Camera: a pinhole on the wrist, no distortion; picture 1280 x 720 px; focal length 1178.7 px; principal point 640.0 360.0 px. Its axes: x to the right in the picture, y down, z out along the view. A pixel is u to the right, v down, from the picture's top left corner.
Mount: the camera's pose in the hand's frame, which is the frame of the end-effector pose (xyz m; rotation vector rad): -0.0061 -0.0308 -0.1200 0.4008 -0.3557 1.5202
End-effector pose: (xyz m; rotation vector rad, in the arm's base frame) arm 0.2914 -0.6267 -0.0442 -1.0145 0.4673 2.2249
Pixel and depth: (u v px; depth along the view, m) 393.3 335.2 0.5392
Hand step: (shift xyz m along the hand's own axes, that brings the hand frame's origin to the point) 0.0154 -0.3816 0.3044
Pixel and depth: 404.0 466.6 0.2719
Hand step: -0.0255 -0.2052 0.0961
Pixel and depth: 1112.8 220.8 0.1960
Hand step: 0.0235 -0.0526 0.0892
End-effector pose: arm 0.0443 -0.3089 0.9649 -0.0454 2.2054 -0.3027
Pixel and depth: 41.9 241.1 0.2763
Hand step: 0.0250 -0.2837 0.0585
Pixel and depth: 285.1 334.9 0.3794
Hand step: 0.0083 -0.3085 0.1624
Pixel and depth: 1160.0 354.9 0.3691
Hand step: 0.0080 -0.0583 0.2822
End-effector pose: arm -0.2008 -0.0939 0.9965 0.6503 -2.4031 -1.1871
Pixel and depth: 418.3 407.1 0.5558
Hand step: -0.0176 -0.3816 0.3240
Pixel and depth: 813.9 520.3 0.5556
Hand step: -0.0666 -0.2159 0.4122
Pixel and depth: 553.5 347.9 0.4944
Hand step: 0.0098 -0.2929 0.3005
